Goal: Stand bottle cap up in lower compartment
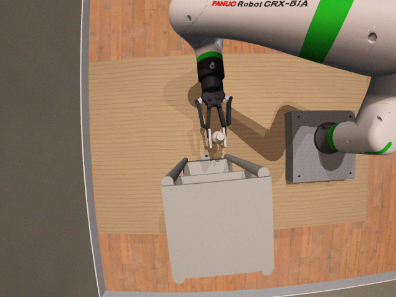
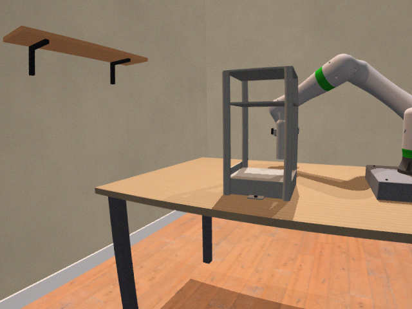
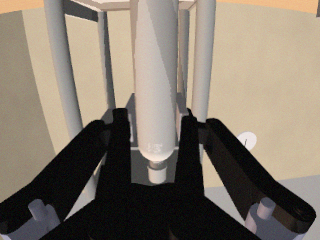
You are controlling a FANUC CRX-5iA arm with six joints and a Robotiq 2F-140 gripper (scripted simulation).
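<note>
The shelving unit lies 3 cm ahead of my hand, 20 cm to the left of it and 1 cm above it.
</note>
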